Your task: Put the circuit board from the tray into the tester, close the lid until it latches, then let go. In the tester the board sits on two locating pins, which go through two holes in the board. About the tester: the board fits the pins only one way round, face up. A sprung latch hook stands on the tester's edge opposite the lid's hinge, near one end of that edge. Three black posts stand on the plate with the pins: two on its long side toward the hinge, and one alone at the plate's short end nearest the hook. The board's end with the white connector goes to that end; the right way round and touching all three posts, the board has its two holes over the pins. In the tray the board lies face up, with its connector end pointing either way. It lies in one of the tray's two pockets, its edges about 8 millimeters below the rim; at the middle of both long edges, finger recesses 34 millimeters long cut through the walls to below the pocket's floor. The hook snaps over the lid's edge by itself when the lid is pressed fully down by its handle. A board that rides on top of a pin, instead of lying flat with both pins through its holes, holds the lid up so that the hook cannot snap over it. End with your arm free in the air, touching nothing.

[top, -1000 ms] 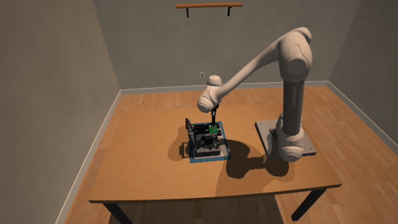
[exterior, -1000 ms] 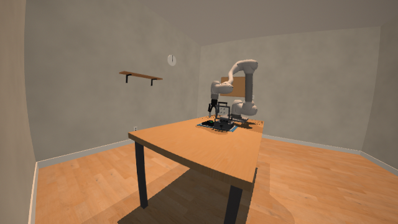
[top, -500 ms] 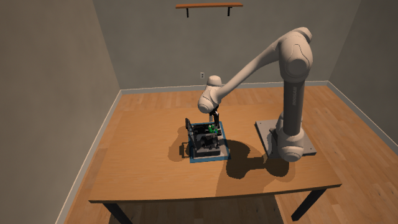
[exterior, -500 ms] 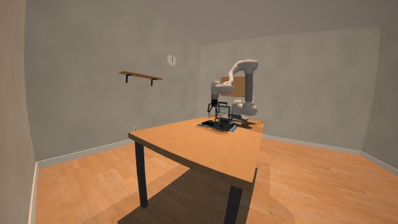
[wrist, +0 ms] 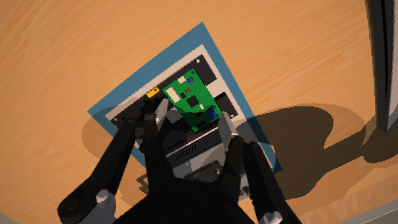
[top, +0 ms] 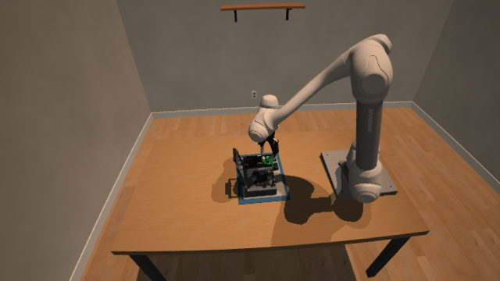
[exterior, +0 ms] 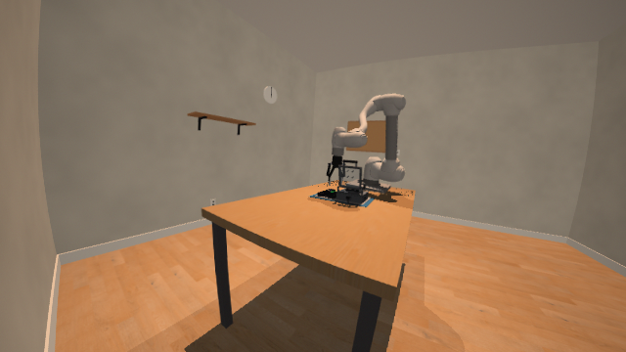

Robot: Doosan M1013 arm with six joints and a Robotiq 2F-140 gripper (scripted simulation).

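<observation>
My gripper is now 7 cm above the green circuit board. Round my hand: dark block (23 cm to the left, 1 cm below); tester lid (19 cm ahead, 17 cm to the left, 9 cm above).
</observation>
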